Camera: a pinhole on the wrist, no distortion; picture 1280 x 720 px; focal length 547.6 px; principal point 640.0 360.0 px. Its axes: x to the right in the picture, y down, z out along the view. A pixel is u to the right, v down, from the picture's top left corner.
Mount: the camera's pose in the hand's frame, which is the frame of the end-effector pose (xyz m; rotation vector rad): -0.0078 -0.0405 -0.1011 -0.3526 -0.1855 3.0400
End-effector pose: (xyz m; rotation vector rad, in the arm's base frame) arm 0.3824 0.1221 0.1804 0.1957 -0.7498 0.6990
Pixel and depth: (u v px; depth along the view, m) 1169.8 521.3 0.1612
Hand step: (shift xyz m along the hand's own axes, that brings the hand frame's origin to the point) -0.1995 -0.0916 0.0138
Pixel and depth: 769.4 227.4 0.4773
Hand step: -0.2211 0.0309 0.3498
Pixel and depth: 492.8 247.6 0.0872
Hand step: -0.0042 -0.0346 -0.0093
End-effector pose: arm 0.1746 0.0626 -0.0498 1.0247 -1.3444 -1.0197
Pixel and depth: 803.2 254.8 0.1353
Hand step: -0.0768 -0.0262 0.0240
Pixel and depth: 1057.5 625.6 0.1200
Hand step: -0.1280 -0.1033 -0.0130
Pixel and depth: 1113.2 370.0 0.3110
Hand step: -0.3413 -0.0568 0.1387
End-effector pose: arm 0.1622 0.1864 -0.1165 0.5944 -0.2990 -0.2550
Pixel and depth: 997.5 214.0 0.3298
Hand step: -0.2881 0.0290 0.1808
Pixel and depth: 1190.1 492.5 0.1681
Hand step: -0.2133 -0.0844 0.0184
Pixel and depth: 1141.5 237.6 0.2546
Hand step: -0.2898 0.0082 0.1002
